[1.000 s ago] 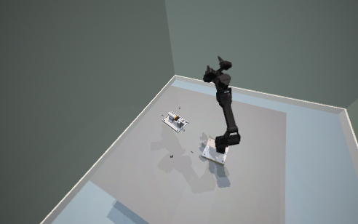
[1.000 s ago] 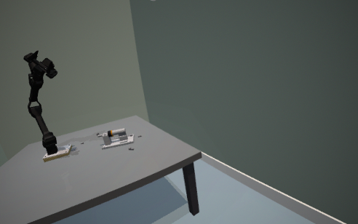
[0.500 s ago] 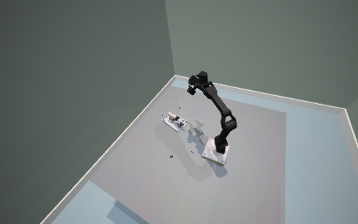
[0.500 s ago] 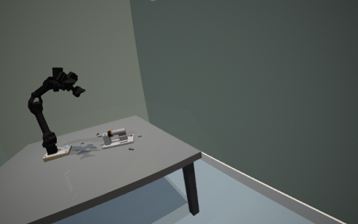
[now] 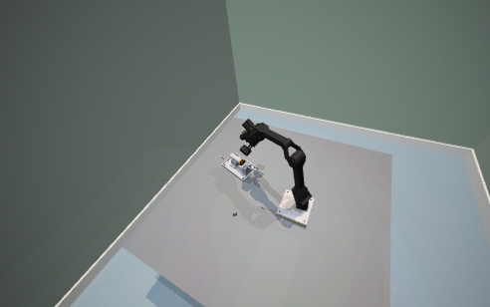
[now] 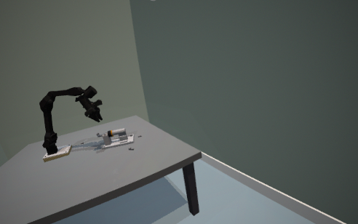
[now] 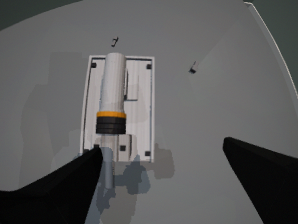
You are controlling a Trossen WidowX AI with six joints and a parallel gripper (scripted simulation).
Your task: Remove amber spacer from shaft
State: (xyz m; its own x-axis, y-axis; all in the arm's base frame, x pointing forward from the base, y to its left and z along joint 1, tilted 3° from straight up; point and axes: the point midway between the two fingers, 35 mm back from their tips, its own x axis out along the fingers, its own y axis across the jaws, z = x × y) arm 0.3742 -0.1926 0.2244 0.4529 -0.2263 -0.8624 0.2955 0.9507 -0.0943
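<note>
Right now my gripper tip is 120 mm above the grey steel shaft, 50 mm to the right of it and 30 mm short of it. Also, from my gripper tip: grey support block 150 mm below, 90 mm ahead, 30 mm to the left; amber spacer 120 mm below, 60 mm ahead, 40 mm to the left; black spacer 120 mm below, 50 mm to the left, 30 mm ahead.
</note>
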